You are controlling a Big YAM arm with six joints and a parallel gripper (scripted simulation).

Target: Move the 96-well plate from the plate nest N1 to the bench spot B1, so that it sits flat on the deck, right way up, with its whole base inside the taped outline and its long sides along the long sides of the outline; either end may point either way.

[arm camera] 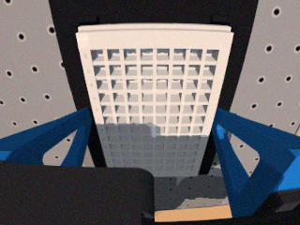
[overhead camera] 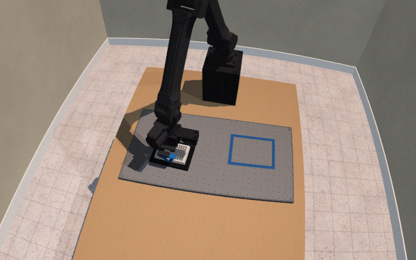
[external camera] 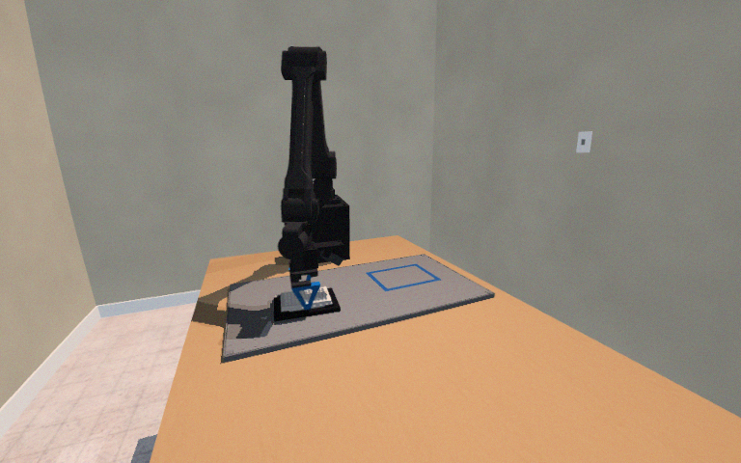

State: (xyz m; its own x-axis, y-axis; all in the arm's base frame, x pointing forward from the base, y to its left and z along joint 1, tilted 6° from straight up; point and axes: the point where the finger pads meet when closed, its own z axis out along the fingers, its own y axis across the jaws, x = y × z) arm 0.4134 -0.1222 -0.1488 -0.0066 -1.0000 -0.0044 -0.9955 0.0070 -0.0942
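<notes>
Now: hand right at the white 96-well plate. From my hand the other things lie so: black plate nest (20 mm below).
</notes>
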